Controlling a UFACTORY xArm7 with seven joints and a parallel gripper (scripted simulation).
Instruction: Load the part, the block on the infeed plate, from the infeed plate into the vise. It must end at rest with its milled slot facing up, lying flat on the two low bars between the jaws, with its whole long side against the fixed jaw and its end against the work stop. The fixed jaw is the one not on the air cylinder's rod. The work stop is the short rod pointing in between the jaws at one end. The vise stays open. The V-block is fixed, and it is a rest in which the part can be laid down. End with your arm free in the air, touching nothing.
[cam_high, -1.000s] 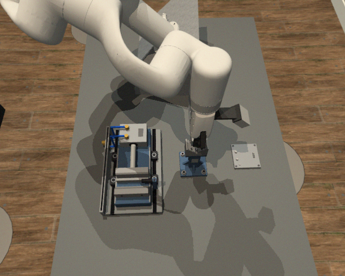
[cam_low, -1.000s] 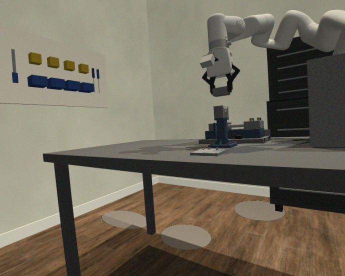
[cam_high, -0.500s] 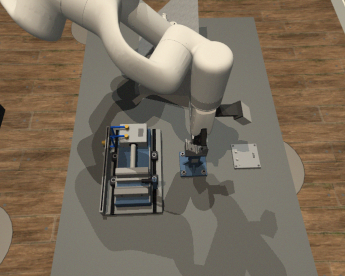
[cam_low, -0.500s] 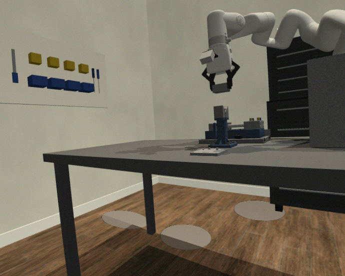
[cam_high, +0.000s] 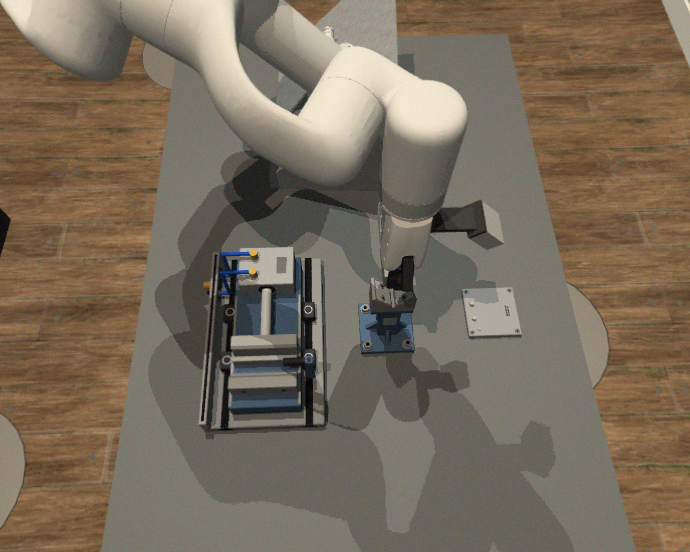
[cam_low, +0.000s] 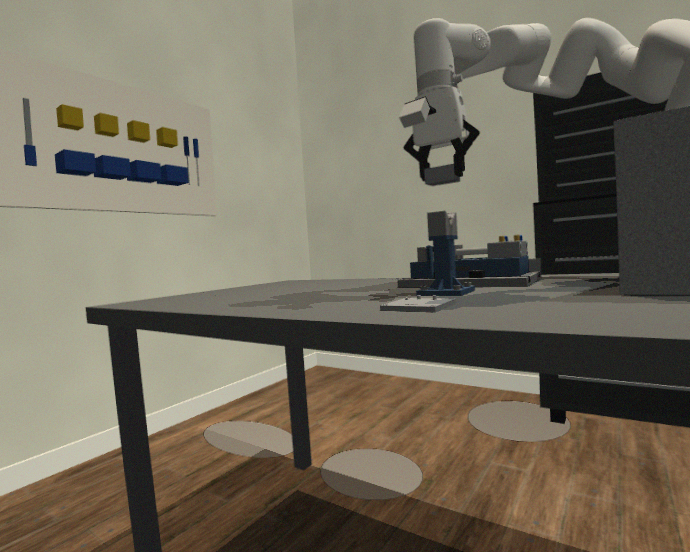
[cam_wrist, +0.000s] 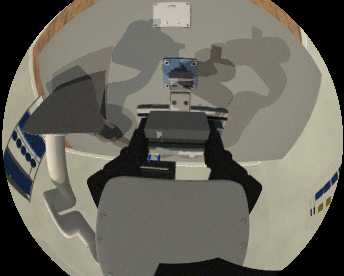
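Right now my hand is 6 cm short of the moving jaw, 19 cm to the left of it and 17 cm above it. Round my hand: part: right at my hand; V-block post: 19 cm below; work stop: 9 cm ahead, 15 cm to the right, 16 cm below.
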